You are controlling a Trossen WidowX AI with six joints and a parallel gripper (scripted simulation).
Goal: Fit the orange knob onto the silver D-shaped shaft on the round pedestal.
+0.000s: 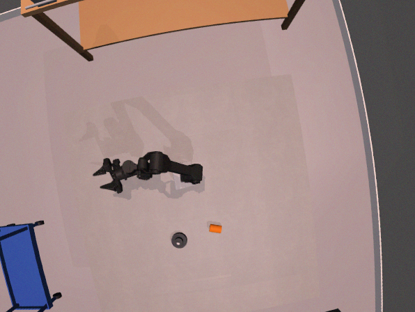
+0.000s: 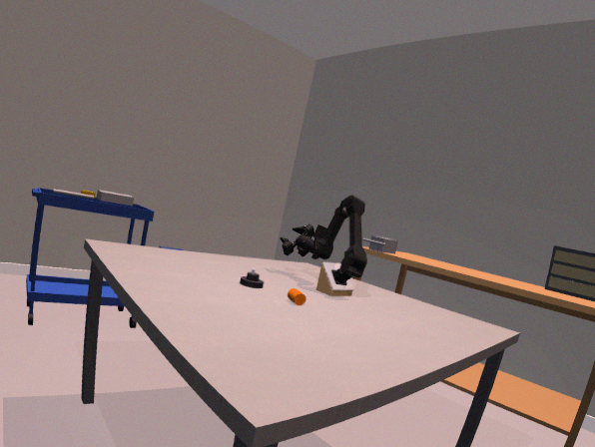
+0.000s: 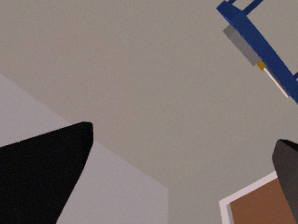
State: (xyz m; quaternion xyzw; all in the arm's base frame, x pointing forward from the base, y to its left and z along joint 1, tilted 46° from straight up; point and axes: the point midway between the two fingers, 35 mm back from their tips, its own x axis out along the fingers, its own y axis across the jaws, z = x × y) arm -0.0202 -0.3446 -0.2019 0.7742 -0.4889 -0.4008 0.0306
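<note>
Now: the orange knob 320 mm ahead of my gripper tip, 550 mm to the left of it and 160 mm below it. From my gripper tip the other things lie so: round dark pedestal 370 mm ahead, 340 mm to the left, 150 mm below.
</note>
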